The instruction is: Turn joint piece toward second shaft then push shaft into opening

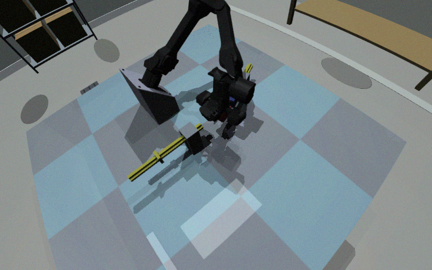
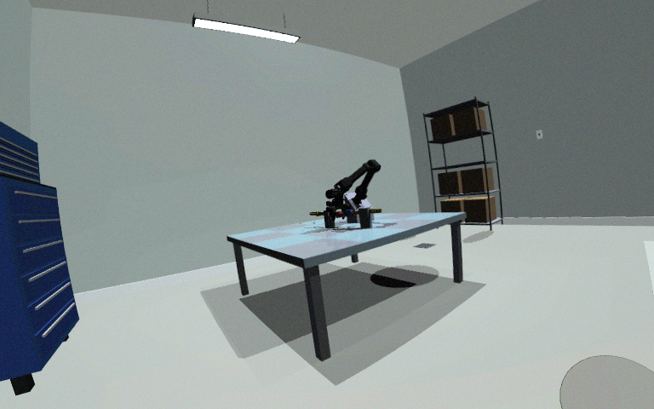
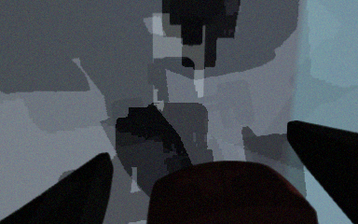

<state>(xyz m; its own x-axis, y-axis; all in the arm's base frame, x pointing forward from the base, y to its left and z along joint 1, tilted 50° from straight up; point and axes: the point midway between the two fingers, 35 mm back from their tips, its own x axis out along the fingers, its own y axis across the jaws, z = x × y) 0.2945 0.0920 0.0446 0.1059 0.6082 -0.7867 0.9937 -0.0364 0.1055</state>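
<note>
Now: the dark red joint piece 2 cm to the left of my gripper tip and 4 cm above it.
</note>
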